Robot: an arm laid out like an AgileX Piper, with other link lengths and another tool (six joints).
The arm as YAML. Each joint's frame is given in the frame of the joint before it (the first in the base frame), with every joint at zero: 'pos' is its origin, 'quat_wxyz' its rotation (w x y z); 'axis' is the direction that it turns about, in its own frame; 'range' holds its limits. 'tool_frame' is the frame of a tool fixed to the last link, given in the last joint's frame.
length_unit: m
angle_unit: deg
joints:
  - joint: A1
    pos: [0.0, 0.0, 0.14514]
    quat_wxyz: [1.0, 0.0, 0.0, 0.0]
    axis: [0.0, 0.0, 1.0]
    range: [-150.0, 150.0]
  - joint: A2
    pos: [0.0, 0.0, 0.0]
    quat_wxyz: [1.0, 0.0, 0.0, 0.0]
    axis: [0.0, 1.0, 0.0]
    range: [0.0, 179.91]
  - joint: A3
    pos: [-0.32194, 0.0, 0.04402]
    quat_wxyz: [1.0, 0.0, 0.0, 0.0]
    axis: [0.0, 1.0, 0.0]
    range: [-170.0, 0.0]
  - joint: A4
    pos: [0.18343, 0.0, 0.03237]
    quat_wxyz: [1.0, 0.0, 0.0, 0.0]
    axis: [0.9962, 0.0, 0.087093]
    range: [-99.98, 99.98]
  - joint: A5
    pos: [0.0, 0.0, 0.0]
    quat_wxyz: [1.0, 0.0, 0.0, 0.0]
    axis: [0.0, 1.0, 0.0]
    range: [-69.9, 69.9]
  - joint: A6
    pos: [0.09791, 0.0, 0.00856]
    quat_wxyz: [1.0, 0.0, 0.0, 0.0]
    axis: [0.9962, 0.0, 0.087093]
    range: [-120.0, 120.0]
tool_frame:
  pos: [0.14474, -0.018, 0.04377]
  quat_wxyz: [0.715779, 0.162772, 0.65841, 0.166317]
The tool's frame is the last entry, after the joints.
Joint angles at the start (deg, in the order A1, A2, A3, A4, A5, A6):
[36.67 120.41 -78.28 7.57 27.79 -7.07]
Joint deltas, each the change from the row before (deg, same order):
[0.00 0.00 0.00 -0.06 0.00 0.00]
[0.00 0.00 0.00 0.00 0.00 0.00]
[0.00 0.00 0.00 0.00 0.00 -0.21]
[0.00 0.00 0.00 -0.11 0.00 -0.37]
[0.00 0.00 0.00 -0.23 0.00 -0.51]
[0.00 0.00 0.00 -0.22 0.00 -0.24]
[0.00 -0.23 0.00 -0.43 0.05 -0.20]
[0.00 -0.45 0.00 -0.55 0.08 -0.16]
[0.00 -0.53 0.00 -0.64 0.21 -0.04]
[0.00 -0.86 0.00 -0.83 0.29 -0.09]
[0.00 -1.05 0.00 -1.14 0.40 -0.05]
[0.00 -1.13 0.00 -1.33 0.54 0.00]
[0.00 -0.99 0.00 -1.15 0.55 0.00]
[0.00 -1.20 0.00 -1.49 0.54 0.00]
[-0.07 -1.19 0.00 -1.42 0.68 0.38]
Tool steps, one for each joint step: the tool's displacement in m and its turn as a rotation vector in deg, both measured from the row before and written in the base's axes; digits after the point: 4 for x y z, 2 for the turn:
[0.0001 -0.0001 0.0000 -0.04 -0.03 0.04]
[0.0000 0.0000 0.0000 0.00 0.00 0.00]
[0.0000 0.0001 0.0000 -0.06 -0.06 0.19]
[0.0001 0.0001 0.0001 -0.18 -0.16 0.40]
[0.0002 0.0000 0.0001 -0.30 -0.26 0.60]
[0.0002 -0.0001 0.0000 -0.21 -0.18 0.35]
[0.0004 -0.0004 0.0019 -0.23 -0.41 0.44]
[0.0006 -0.0005 0.0037 -0.18 -0.61 0.48]
[0.0003 -0.0009 0.0041 -0.23 -0.57 0.43]
[0.0004 -0.0011 0.0068 -0.22 -0.88 0.58]
[0.0004 -0.0018 0.0082 -0.37 -1.09 0.71]
[0.0001 -0.0024 0.0085 -0.53 -1.13 0.75]
[-0.0002 -0.0024 0.0072 -0.51 -0.93 0.63]
[0.0002 -0.0029 0.0091 -0.63 -1.29 0.78]
[0.0001 -0.0040 0.0086 -0.54 -1.04 0.30]

